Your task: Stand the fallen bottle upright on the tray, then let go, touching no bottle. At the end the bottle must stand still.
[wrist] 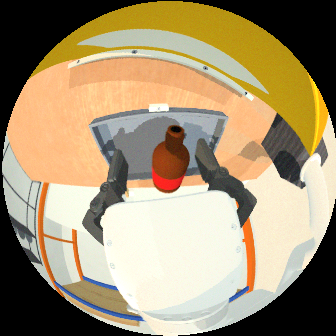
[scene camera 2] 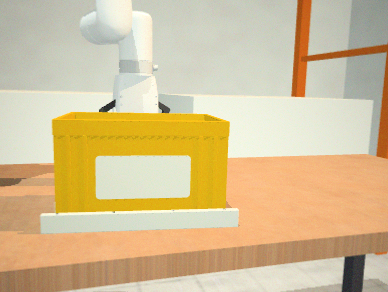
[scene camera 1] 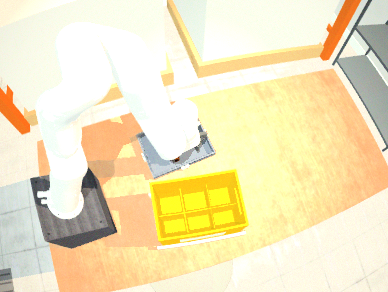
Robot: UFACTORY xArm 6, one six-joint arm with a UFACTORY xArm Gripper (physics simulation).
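Pixels of known places: gripper, fingertip midpoint: [wrist: 159,151] [scene camera 1: 184,153]; arm's base at its link origin: [wrist: 310,167] [scene camera 1: 65,200].
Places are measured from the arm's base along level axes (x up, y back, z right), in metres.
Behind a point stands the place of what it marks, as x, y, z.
Note:
The brown bottle [scene camera 1: 175,159] {-0.132, -0.390, -0.127} [wrist: 170,161] {-0.115, -0.393, -0.172} with a red label lies on its side at the tray [scene camera 1: 162,166] {-0.180, -0.340, -0.129} [wrist: 131,150] {-0.180, -0.463, -0.218}, its open neck toward the yellow crate. In the wrist view its base overlaps the tray's far edge. My gripper [wrist: 159,151] {-0.090, -0.422, -0.125} is open and empty, with one finger on each side of the bottle. The bottle appears nearer the right finger in that view, with visible gaps on both sides. In scene camera 1 my wrist hides most of the bottle; in scene camera 2 the crate hides the bottle and my fingertips.
The yellow crate [scene camera 1: 154,200] {-0.010, -0.294, 0.043} [scene camera 2: 141,145] {-0.049, -0.414, 0.174} [wrist: 200,20] with compartments stands close beside the tray. A white strip [scene camera 2: 140,221] {-0.169, -0.412, 0.186} runs along its foot. The dark base block [scene camera 1: 105,215] {-0.073, -0.117, 0.049} of my arm is at the left. A white wall panel [scene camera 2: 270,125] stands behind the table [scene camera 1: 285,135] {-0.185, -0.860, -0.158} [scene camera 2: 310,200] {-0.185, -0.776, 0.064}.

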